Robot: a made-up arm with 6 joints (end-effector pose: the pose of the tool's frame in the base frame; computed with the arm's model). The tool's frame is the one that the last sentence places. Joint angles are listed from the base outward.
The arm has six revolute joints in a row. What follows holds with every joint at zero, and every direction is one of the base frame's.
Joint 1 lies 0.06 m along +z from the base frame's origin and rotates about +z.
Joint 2 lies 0.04 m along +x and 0.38 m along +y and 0.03 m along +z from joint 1 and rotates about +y.
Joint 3 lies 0.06 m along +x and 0.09 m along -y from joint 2 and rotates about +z.
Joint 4 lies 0.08 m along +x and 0.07 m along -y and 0.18 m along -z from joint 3 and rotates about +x.
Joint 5 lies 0.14 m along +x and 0.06 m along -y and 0.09 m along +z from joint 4 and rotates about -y.
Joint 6 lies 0.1 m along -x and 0.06 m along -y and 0.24 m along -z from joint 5 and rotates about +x.
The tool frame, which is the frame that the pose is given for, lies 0.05 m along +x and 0.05 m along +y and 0.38 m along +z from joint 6; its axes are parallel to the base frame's.
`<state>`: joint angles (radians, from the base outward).
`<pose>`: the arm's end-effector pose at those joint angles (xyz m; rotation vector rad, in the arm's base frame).
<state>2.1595 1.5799 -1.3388 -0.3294 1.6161 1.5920</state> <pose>0.1601 0.1931 0.4472 -0.2126 0.4775 2.1992</pose>
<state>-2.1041 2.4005 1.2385 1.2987 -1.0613 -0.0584</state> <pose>0.6260 0.0817 -0.0686 -2.4314 0.8821 -1.1788</pose>
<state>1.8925 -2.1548 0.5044 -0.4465 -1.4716 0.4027</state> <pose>-0.1805 -0.3327 0.4441 0.7477 -0.5577 1.3798</pose>
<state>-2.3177 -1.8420 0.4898 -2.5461 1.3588 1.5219</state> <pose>0.6428 -0.4411 0.2870 -1.6628 1.7299 -1.0526</pose>
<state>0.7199 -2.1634 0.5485 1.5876 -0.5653 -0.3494</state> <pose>-0.1764 0.0826 0.4917 0.0625 -1.2830 2.1113</pose>
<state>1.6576 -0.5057 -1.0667 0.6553 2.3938 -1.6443</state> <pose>0.1307 0.1716 0.3902 0.1636 -0.4949 -1.8819</pose>
